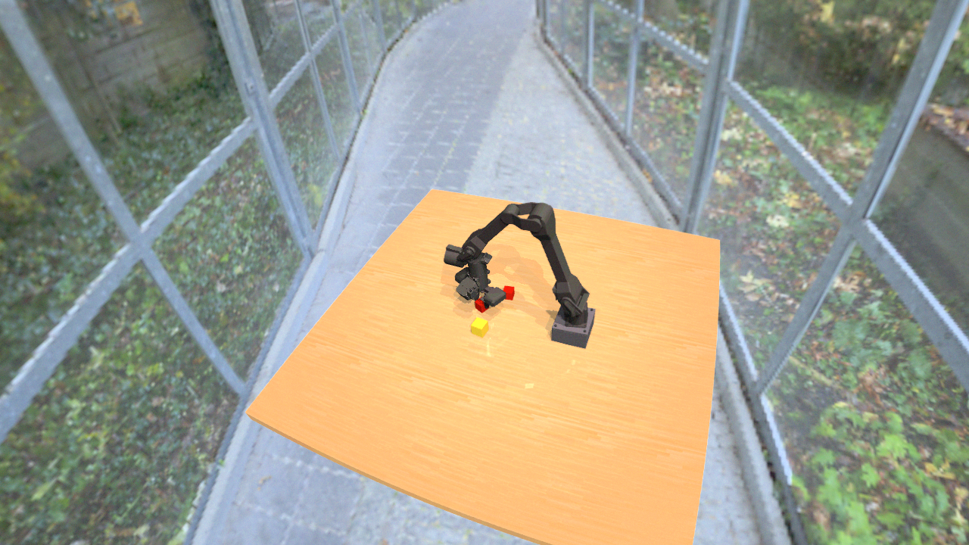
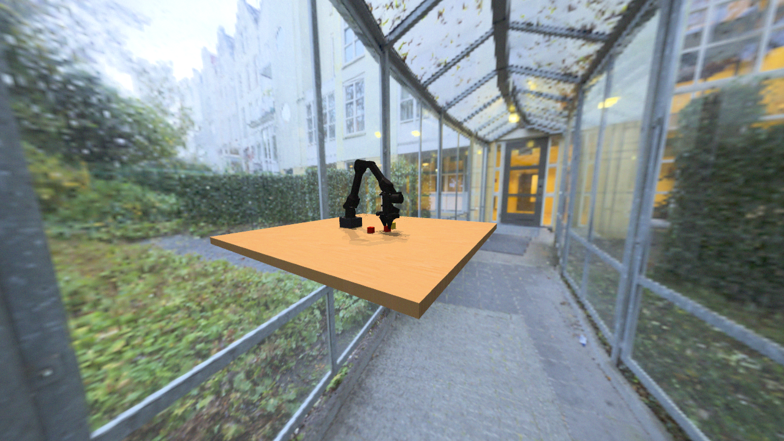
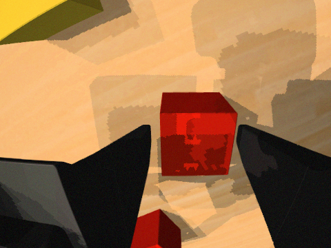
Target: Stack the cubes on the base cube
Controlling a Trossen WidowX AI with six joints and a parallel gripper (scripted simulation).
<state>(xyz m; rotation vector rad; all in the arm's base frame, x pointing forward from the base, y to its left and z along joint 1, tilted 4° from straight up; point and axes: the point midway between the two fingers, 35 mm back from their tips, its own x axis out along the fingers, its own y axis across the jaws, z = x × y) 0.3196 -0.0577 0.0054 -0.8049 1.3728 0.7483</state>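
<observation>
The yellow cube is 10 cm to the left of my gripper tip and 2 cm behind it.
</observation>
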